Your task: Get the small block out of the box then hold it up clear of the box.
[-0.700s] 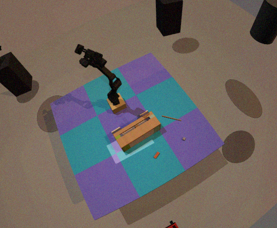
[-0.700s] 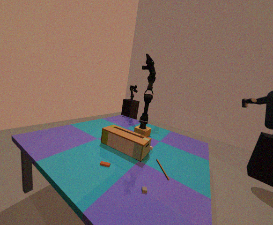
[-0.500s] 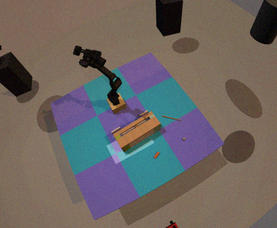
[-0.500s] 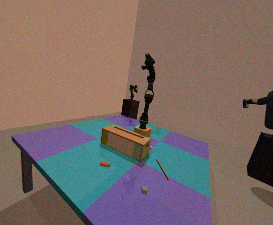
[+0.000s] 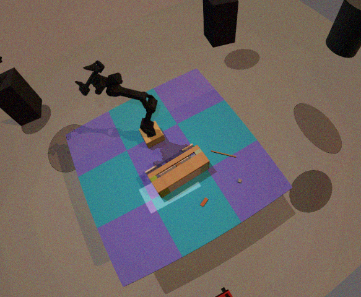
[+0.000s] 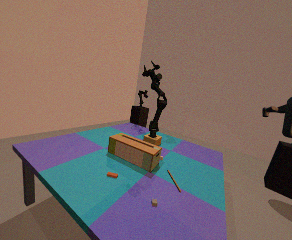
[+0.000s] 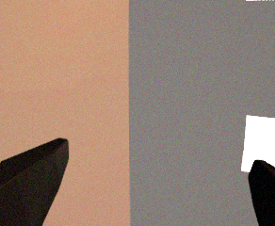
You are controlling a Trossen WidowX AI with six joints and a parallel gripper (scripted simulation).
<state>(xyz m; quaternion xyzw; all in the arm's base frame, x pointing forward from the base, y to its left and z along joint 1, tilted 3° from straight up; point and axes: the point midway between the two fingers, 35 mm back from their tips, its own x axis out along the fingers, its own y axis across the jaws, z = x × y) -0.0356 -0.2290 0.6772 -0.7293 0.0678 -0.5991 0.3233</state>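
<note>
Right now the brown box is 310 mm ahead of my gripper tip, 320 mm to the left of it and 730 mm below it. From my gripper tip the other things lie so: orange-red block: 580 mm ahead, 410 mm to the left, 790 mm below; thin brown stick: 300 mm ahead, 660 mm to the left, 790 mm below; orange-brown block: 320 mm ahead, 340 mm to the left, 710 mm below.
</note>
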